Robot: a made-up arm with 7 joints.
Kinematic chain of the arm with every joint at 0, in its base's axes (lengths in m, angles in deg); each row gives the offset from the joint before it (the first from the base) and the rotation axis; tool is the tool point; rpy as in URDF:
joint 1: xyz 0 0 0.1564 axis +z
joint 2: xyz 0 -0.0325 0.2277 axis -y
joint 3: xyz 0 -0.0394 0.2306 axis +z
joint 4: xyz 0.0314 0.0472 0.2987 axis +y
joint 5: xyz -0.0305 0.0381 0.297 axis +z
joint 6: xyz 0 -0.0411 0.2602 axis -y
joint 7: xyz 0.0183 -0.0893 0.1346 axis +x
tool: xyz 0 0 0 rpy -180 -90 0
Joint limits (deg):
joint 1: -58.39..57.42
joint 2: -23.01..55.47
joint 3: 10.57..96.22
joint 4: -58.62..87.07
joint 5: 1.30..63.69
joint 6: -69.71..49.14
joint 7: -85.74..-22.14
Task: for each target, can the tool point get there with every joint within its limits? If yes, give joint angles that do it. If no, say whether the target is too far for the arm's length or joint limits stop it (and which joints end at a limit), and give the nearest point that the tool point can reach.
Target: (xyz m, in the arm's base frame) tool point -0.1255 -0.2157 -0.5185
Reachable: no: joint limits stop it (at a limit: joint 1, joint 2, joint 3, joint 4, joint 5, joint 6) | nearest point -0.6983 -0.1023 0.4433 | short by 1.125 m
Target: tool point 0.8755 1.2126 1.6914
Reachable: no: too far | nearest point 0.4761 0.6594 1.2462 | short by 0.815 m
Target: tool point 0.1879 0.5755 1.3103
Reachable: yes | joints 46.66 -6.45 39.11 44.17 57.83 26.64 -45.93
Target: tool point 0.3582 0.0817 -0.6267
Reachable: no: joint limits stop it (at a limit: joint 2, joint 3, joint 4, joint 6) | nearest point 0.7026 0.1603 0.5213 | short by 1.201 m
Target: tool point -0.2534 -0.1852 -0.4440
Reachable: no: joint limits stop it (at a limit: joint 1, joint 2, joint 3, joint 4, joint 5, joint 6) | nearest point -0.6983 -0.1023 0.4433 | short by 0.996 m
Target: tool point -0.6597 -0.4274 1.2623
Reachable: yes | joints 32.07 39.98 27.59 -15.79 44.54 -47.67 -71.46
